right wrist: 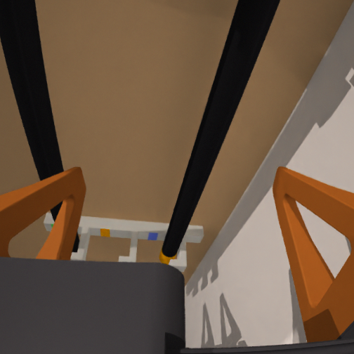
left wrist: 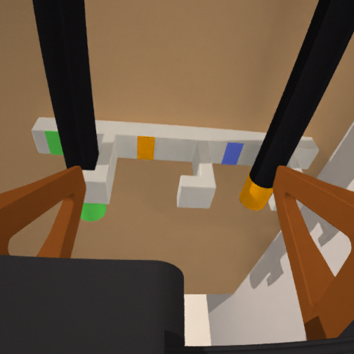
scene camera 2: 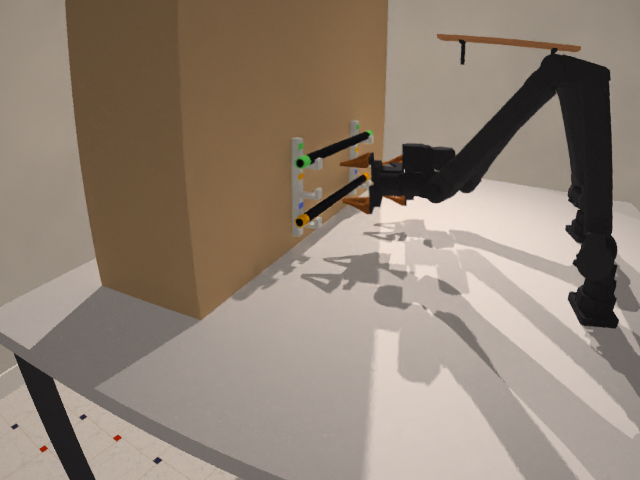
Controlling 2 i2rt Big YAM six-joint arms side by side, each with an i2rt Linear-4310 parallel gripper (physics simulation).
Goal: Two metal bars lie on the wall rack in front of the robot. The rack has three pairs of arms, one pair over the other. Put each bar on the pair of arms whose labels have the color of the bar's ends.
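Frame: origin at the left arm's base, x back, y left, z down, level; centimetres.
Where they show: left gripper, between the fingertips: (scene camera 2: 341, 182); left arm's base, origin of its link: (scene camera 2: 591, 312); right arm's base, origin of its link: (scene camera 2: 582, 236).
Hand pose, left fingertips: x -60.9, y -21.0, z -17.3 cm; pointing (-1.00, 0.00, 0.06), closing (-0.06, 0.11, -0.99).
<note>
Things, the pixels of their top centre, and the offset from my left fingertips. "*": a spot on its surface instead. Level surfaces: height alone.
- wall rack, a spot on its surface: (scene camera 2: 297, 160) * dx -8.3, dy +9.9, dz -7.1 cm
- green-ended bar, centre of its top: (scene camera 2: 341, 141) dx -3.3, dy -15.4, dz -7.8 cm
- orange-ended bar, centre of its top: (scene camera 2: 338, 191) dx -4.0, dy -16.8, dz +7.2 cm
- grey table, height of its surface: dz +17.3 cm
The wall rack (scene camera 2: 297, 160) (left wrist: 170, 131) (right wrist: 117, 225) has green labels at the top, orange in the middle and blue at the bottom. The green-ended bar (scene camera 2: 336, 146) (left wrist: 72, 90) (right wrist: 30, 100) lies on the top, green-labelled arms. The orange-ended bar (scene camera 2: 333, 198) (left wrist: 305, 90) (right wrist: 215, 125) lies on the lowest, blue-labelled arms. The middle arms hold no bar. My left gripper (scene camera 2: 342, 182) (left wrist: 178, 176) is open in front of the rack, its fingers one over the other. My right gripper (right wrist: 178, 177) is open farther along the rack, mostly hidden behind the left one in the scene view.
The rack is fixed to a large brown block (scene camera 2: 248, 124) standing on the grey table (scene camera 2: 289, 372). The table surface is close below the lowest arms. My two arms are close together in the scene view. A thin brown board (scene camera 2: 509, 42) shows high at the back right.
</note>
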